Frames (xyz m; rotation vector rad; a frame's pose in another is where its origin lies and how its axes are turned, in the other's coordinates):
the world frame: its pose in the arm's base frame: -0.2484 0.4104 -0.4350 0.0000 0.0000 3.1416
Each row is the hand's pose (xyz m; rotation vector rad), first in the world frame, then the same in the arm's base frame.
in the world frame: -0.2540 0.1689 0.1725 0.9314 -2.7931 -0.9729
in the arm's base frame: 0.0056 0.2415 -0.2625 2.3743 0.7918 0.0537
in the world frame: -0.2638 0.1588 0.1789 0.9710 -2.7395 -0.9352
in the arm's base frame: 0.0154 0.2516 -0.2561 2.3723 0.8409 0.1169
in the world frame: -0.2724 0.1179 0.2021 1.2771 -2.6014 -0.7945
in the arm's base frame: 0.0240 0.2925 -0.2329 2.3350 1.1463 0.1846
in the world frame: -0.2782 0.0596 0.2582 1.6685 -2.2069 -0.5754
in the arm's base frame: 0.0298 0.3508 -0.1768 2.1547 1.6290 0.4392
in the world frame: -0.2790 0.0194 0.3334 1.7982 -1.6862 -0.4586
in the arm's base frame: 0.0306 0.3910 -0.1016 1.8117 1.9321 0.8841
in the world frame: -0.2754 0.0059 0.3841 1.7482 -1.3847 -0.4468
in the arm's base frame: 0.0270 0.4045 -0.0509 1.5626 1.9729 1.1882
